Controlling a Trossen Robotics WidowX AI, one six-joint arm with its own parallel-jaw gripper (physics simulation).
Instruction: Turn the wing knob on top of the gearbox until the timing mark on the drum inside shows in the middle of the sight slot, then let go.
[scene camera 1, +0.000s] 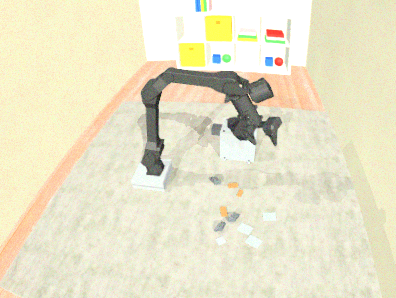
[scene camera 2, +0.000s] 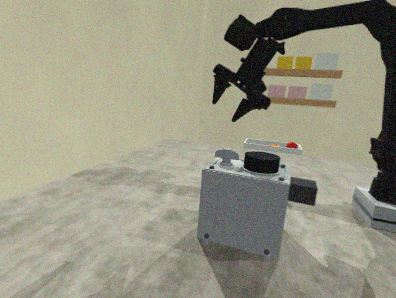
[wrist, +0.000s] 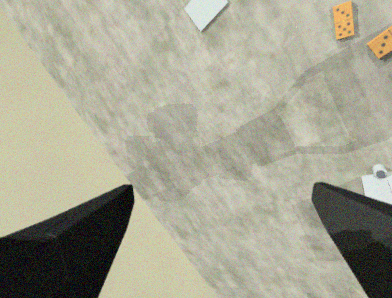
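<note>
The pale grey gearbox stands upright on the mat; part of a white box shows at the right edge of the wrist view. The grey wing knob stands on its top, beside a black round cap. In scene camera 1 the arm hides the gearbox top. My gripper is open and empty, fingers wide apart, above the level of the knob in scene camera 2 and touching nothing. The sight slot and timing mark cannot be made out in these views.
A black block sticks out from the gearbox's side. Orange dominoes, grey winged pieces and white tiles lie on the mat. A shallow tray holds a red ball.
</note>
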